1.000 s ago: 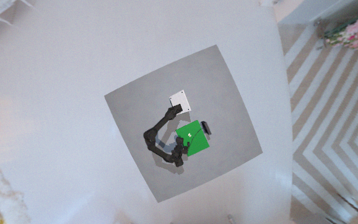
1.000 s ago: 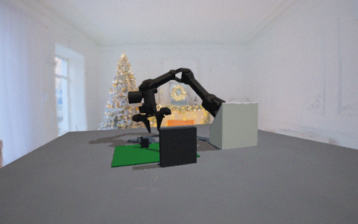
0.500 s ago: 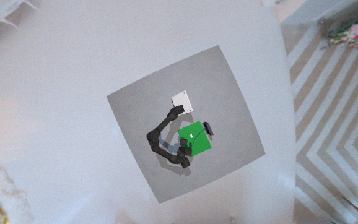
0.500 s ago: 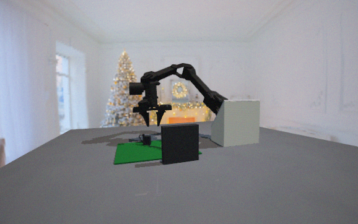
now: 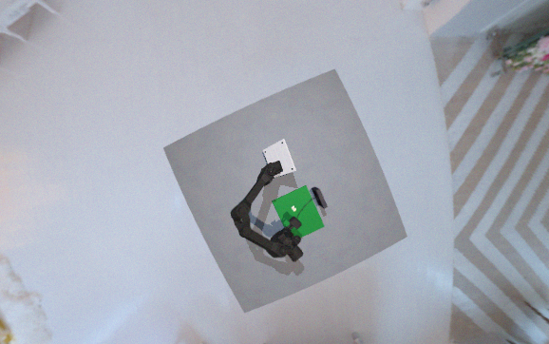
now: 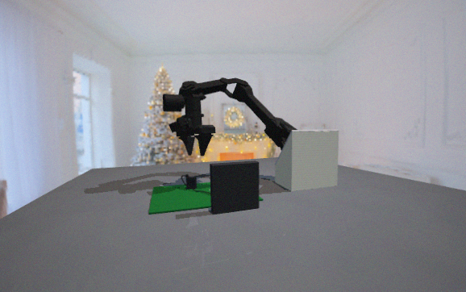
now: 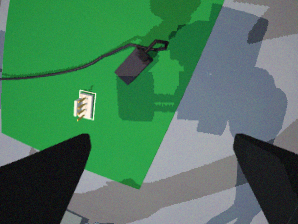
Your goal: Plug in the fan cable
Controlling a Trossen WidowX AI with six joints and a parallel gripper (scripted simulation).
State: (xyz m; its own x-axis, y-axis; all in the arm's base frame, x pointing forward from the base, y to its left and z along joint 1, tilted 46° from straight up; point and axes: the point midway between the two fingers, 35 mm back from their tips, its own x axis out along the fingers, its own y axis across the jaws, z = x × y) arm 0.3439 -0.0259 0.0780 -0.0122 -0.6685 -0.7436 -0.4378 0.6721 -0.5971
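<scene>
My gripper tip is 20 mm short of the black fan plug, 40 mm to the right of it and 90 mm above it. Also, from my gripper tip: black fan 80 mm behind, 250 mm to the left, 50 mm below; then board 10 mm behind, 100 mm to the left, 120 mm below; then white four-pin fan header 60 mm behind, 80 mm to the left, 110 mm below.
</scene>
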